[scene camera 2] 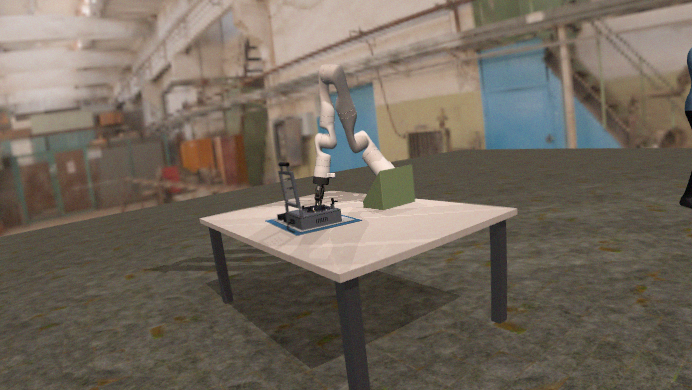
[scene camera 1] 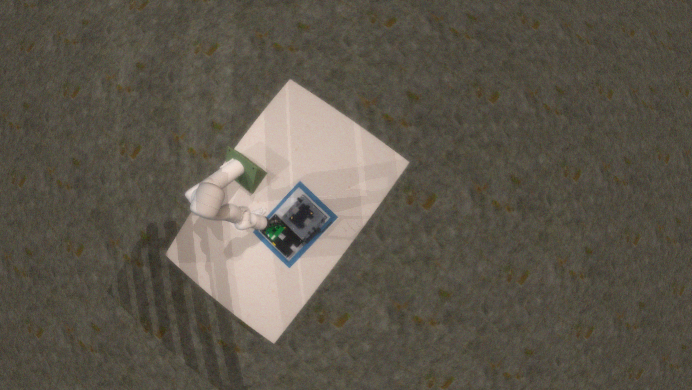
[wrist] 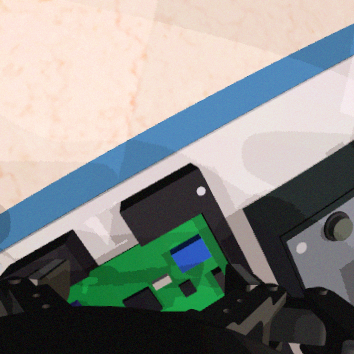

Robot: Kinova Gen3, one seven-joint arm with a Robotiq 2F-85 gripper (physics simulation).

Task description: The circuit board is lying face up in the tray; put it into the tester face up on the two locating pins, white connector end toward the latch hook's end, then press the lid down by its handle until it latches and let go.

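Places are measured from the arm's base along level axes (x right, y ahead, z up), in millimetres.
Where they show: gripper, fingertip midpoint: (scene camera 1: 272,226) (wrist: 147,279); arm's base at its link origin: (scene camera 2: 390,180) (scene camera 1: 237,167).
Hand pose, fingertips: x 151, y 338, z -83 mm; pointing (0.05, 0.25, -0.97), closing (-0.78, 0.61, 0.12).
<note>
Each offset is from my fingertips to the centre of the thing. "spot": to the spot under its first point. Level surfaces: height alone.
The green circuit board @(dx +13, dy +20, dz -12 mm) (wrist: 140,261) (scene camera 1: 273,232) lies face up in the black tray (wrist: 165,201) (scene camera 1: 289,242). It carries a blue part and dark chips; its white connector end is hidden behind my gripper. My gripper (wrist: 147,279) (scene camera 1: 272,227) (scene camera 2: 318,200) is open and low over the tray, with a finger on each side of the board and nothing between them. The grey tester (wrist: 316,267) (scene camera 1: 305,215) (scene camera 2: 316,217) stands right beside the tray. Its lid @(dx -150, dy +214, dz +134 mm) (scene camera 2: 289,189) stands upright, open, with the handle @(dx -134, dy +215, dz +238 mm) (scene camera 2: 283,165) on top.
Tray and tester sit on a white mat with a blue border @(dz -33 mm) (wrist: 211,116) (scene camera 1: 289,264) (scene camera 2: 352,220) on the pale table @(dz -35 mm) (scene camera 1: 299,125) (scene camera 2: 387,237). The arm rises from a green wedge base (scene camera 1: 252,175) (scene camera 2: 390,186) at the table's edge. A dark knob @(spot: dx -95, dy +24, dz +30 mm) (wrist: 338,227) sticks up from the tester's top.
</note>
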